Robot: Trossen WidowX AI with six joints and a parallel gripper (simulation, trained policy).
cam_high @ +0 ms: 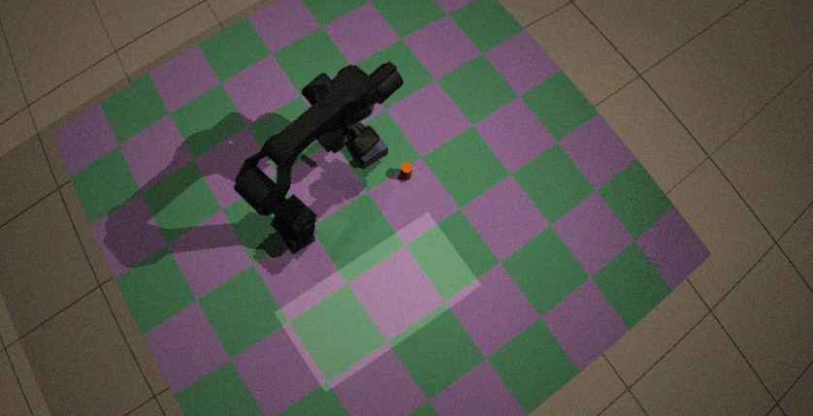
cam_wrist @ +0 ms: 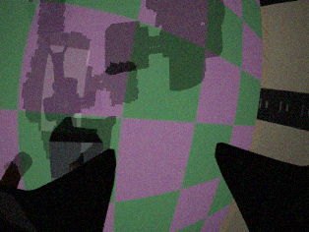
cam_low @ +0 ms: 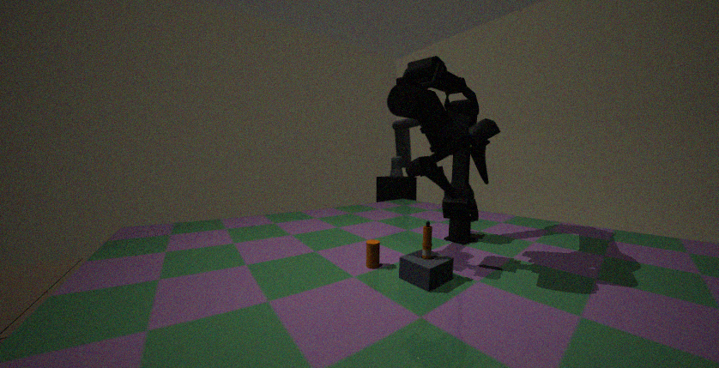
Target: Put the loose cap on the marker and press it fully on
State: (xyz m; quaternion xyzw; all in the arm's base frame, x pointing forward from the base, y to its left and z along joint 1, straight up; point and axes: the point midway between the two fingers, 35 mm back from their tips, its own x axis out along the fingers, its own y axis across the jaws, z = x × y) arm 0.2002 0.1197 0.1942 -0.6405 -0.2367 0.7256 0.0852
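My gripper tip is now 7 cm short of the orange marker, 4 cm to the left of it and 8 cm above it. From my gripper tip the other things lie so: dark grey holder block: 7 cm ahead, 4 cm to the right, 14 cm below; then orange cap: 11 cm ahead, 15 cm to the right, 14 cm below.
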